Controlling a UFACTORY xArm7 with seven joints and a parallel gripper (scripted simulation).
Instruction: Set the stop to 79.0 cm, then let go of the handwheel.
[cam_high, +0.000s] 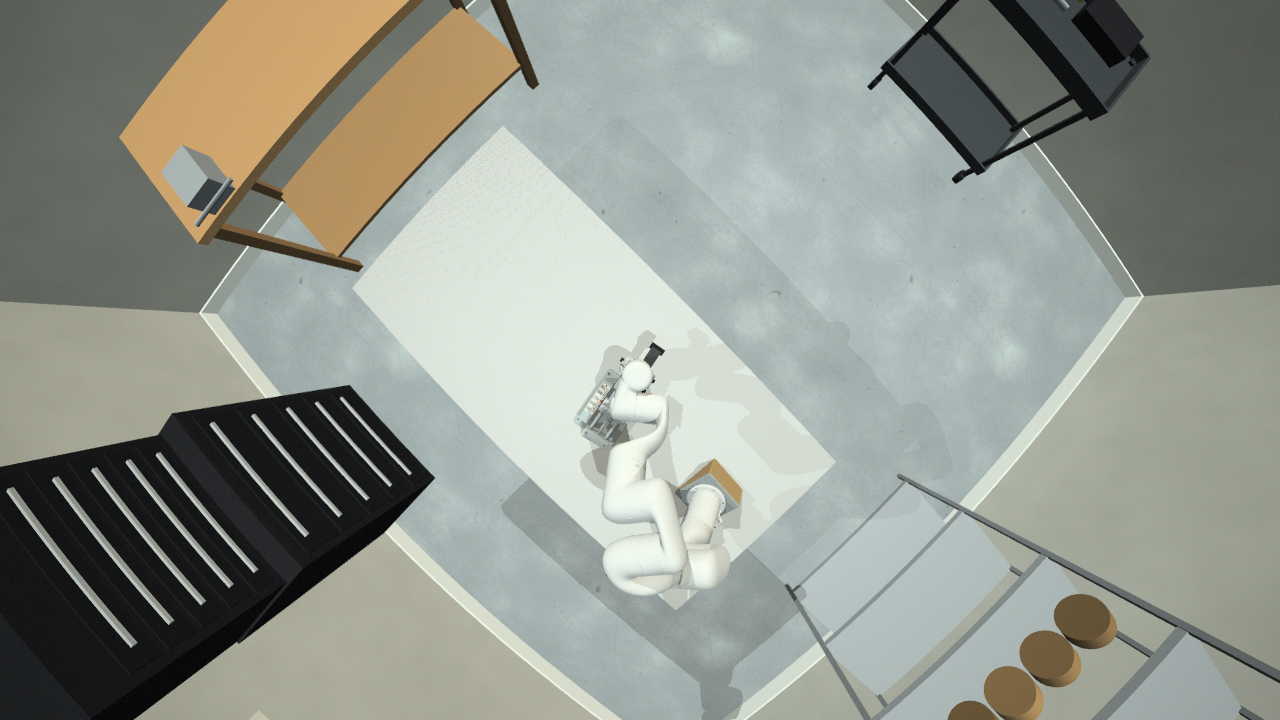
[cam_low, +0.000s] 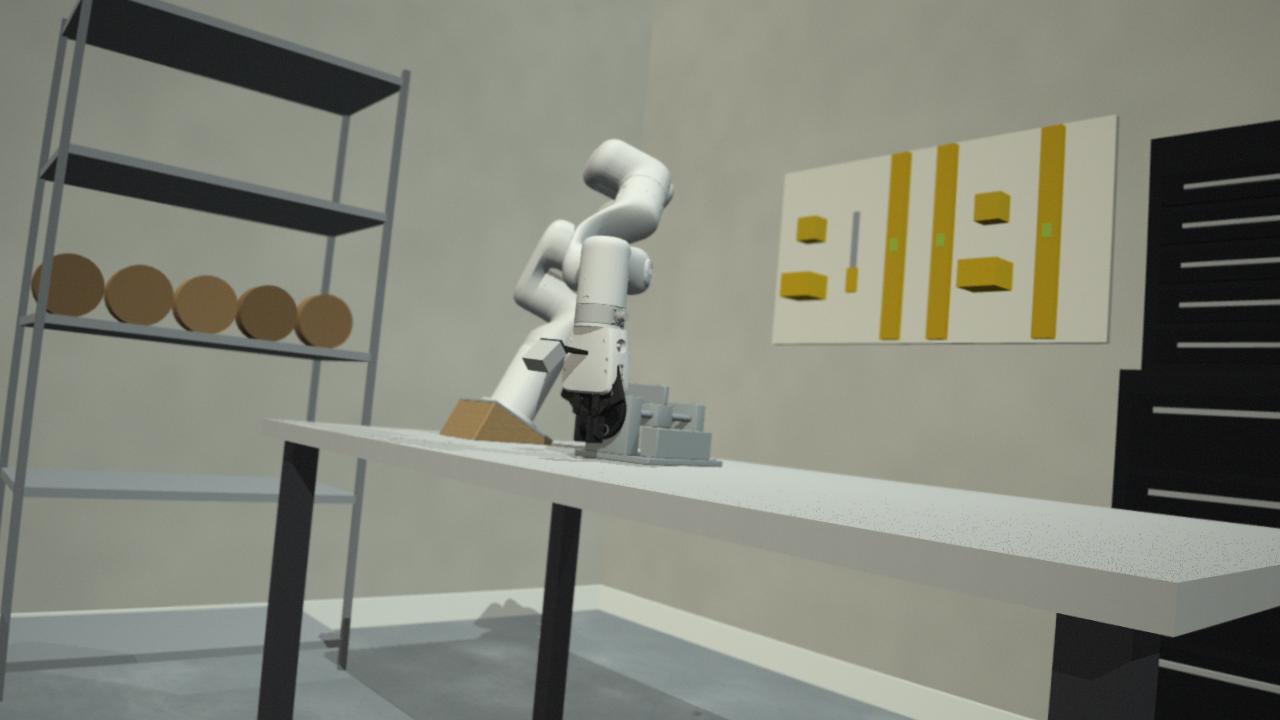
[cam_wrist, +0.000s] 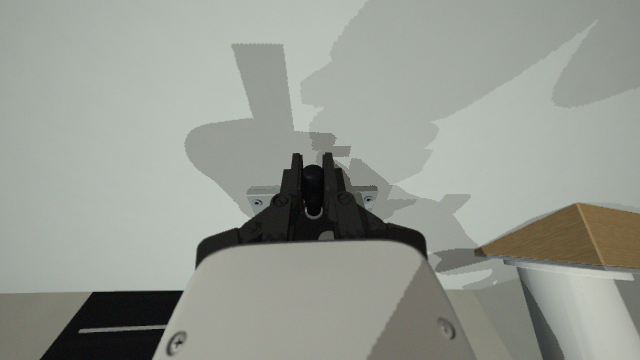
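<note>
Now: the black handwheel 2 cm to the left of my hand, 1 cm behind it and 1 cm above it.
</note>
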